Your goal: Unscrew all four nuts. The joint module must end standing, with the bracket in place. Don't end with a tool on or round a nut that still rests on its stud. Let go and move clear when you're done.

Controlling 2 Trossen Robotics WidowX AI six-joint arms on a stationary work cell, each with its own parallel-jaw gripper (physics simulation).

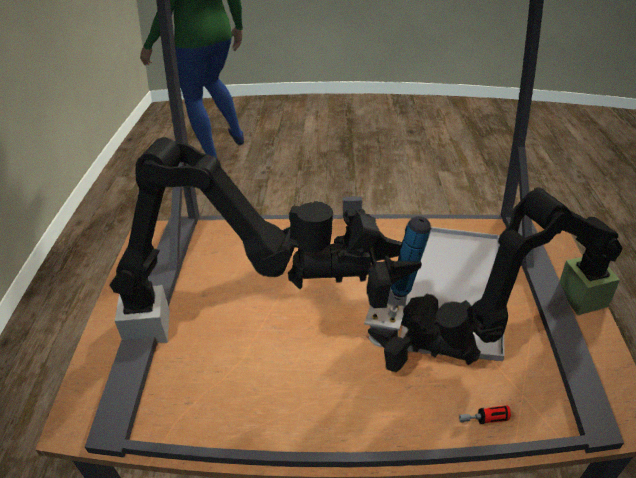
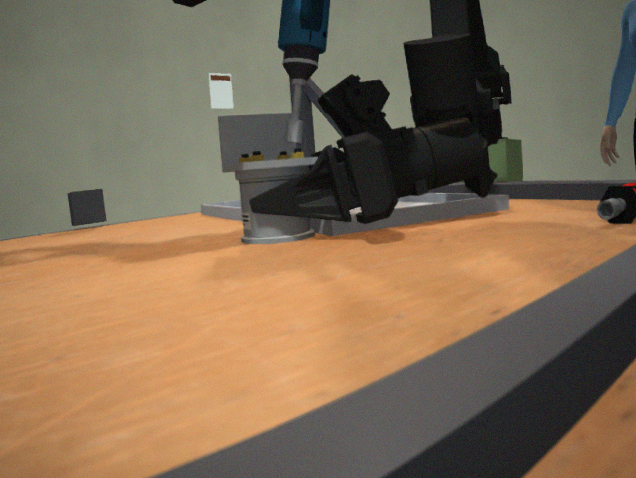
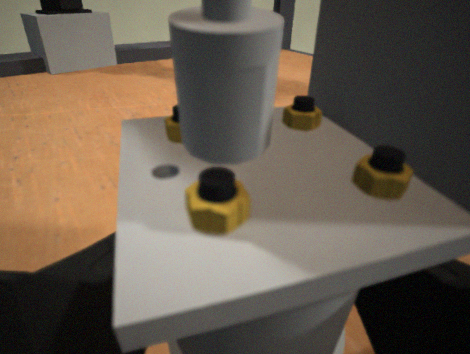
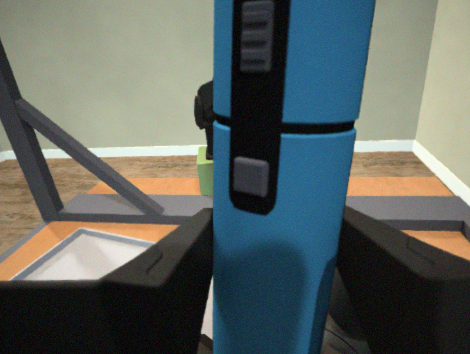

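Pixels of known places: left gripper, fingertip midpoint: (image 1: 375, 322) (image 2: 251, 205) (image 3: 255, 218); right gripper, fingertip midpoint: (image 1: 418, 256) (image 4: 270, 216); left arm's base at its link origin: (image 1: 593, 270); right arm's base at its link origin: (image 1: 138, 302) (image 3: 63, 12).
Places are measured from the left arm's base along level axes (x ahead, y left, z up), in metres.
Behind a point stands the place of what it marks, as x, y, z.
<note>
The joint module (image 2: 275, 228) @(0.528, -0.001, -0.073) (image 3: 270, 330) @(0.486, 0.002, -0.044) stands upright. The pale bracket plate (image 1: 383, 324) @(0.519, 0.009, -0.019) (image 3: 300, 245) @(0.484, 0.000, -0.019) lies on its top. Four brass nuts sit on black studs: a near nut (image 3: 218, 210) @(0.495, 0.008, -0.014), a right nut (image 3: 383, 179) @(0.480, -0.021, -0.014), a far nut (image 3: 302, 118) @(0.510, -0.040, -0.015) and a far left nut (image 3: 173, 129) @(0.528, -0.008, -0.015) partly hidden by the socket. My left gripper (image 1: 383, 333) @(0.520, -0.034, -0.055) (image 3: 255, 218) @(0.520, -0.034, -0.055) is shut on the joint module, low around its body. My right gripper (image 1: 409, 258) @(0.468, 0.021, 0.148) (image 4: 270, 216) @(0.468, 0.021, 0.148) is shut on the blue power screwdriver (image 1: 412, 244) @(0.489, 0.041, 0.194) (image 2: 303, 23) @(0.505, 0.026, 0.089) (image 4: 287, 175) @(0.499, 0.021, 0.179). Its slightly tilted socket (image 2: 295, 131) @(0.503, 0.008, 0.003) (image 3: 227, 90) hangs just above the nuts, touching none visibly.
A shallow grey tray (image 1: 465, 233) @(0.198, -0.299, -0.074) (image 2: 416, 213) @(0.407, 0.064, -0.076) lies behind and right of the module. A red screwdriver (image 1: 494, 414) @(0.373, 0.251, -0.059) (image 2: 616, 206) @(0.430, 0.240, -0.068) lies near the table's front right. A dark frame (image 1: 359, 457) @(0.631, 0.266, -0.065) borders the table. Both forearms are close together around the module.
</note>
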